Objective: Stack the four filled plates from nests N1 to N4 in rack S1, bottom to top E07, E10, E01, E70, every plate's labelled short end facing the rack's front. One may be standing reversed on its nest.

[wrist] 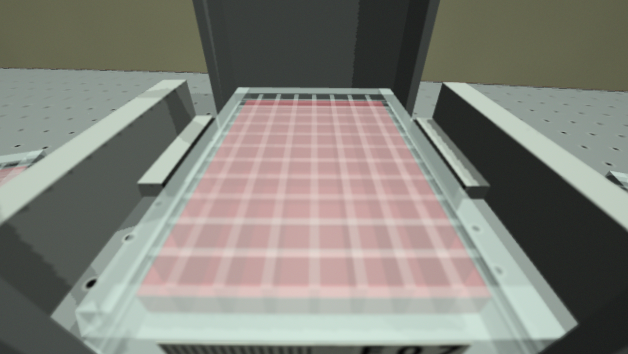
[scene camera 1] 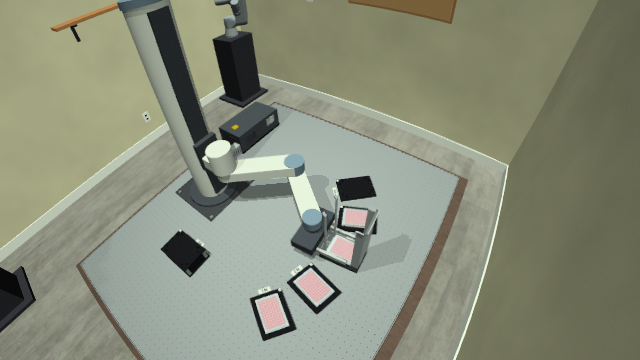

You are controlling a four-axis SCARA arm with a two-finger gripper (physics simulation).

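The wrist view shows my gripper, and scene camera 1 shows my gripper as well. On my gripper, what I see at [wrist: 559, 210] and what I see at [scene camera 1: 329, 253] are one and the same spot.
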